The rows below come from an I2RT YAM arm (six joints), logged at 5 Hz.
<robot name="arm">
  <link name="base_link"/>
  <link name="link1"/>
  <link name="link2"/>
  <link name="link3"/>
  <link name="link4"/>
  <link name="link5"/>
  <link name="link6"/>
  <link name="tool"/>
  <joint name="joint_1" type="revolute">
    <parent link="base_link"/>
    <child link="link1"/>
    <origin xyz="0 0 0.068" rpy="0 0 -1.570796"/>
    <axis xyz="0 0 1"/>
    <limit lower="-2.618" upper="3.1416"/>
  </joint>
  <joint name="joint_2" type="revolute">
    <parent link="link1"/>
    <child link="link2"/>
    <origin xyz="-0.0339 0.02 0.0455" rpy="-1.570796 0 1.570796"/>
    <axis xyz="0 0 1"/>
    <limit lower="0" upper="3.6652"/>
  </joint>
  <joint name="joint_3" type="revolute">
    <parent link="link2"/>
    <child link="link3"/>
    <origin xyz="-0.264 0 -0.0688" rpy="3.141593 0 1.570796"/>
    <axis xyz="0 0 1"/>
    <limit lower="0" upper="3.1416"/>
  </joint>
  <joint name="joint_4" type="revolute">
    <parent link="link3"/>
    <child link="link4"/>
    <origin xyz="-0.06 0.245 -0.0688" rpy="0 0 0"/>
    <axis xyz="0 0 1"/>
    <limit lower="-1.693" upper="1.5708"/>
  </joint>
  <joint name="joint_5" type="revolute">
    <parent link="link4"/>
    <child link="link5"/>
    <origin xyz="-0.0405 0.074 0.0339" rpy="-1.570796 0 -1.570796"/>
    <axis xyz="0 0 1"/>
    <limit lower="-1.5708" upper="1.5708"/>
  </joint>
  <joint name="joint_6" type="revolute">
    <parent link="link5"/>
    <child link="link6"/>
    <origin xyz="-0.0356 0 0.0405" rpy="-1.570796 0 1.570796"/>
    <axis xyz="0 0 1"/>
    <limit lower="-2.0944" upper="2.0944"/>
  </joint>
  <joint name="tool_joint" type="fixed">
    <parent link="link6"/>
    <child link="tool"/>
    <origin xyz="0 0 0" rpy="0 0 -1.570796"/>
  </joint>
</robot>
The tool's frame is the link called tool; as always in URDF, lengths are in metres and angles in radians.
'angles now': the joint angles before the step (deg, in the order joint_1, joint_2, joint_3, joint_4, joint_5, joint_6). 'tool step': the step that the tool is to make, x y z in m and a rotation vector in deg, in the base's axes. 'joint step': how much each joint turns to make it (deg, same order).
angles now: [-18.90, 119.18, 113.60, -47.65, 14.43, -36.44]
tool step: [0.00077, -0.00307, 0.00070, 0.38, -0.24, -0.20]
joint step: [-0.36, 0.47, 0.87, -0.33, -0.45, 0.14]
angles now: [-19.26, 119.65, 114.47, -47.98, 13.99, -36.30]
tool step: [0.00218, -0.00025, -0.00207, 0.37, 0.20, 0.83]
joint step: [0.01, 0.58, 0.47, -0.09, -0.72, -0.51]
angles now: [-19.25, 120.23, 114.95, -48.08, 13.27, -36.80]
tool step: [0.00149, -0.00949, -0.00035, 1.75, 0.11, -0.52]
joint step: [-1.15, 1.67, 2.75, -1.88, -1.67, 0.45]
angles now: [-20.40, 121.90, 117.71, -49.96, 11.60, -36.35]
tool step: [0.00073, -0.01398, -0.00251, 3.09, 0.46, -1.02]
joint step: [-1.73, 2.47, 3.81, -3.07, -2.63, 0.99]
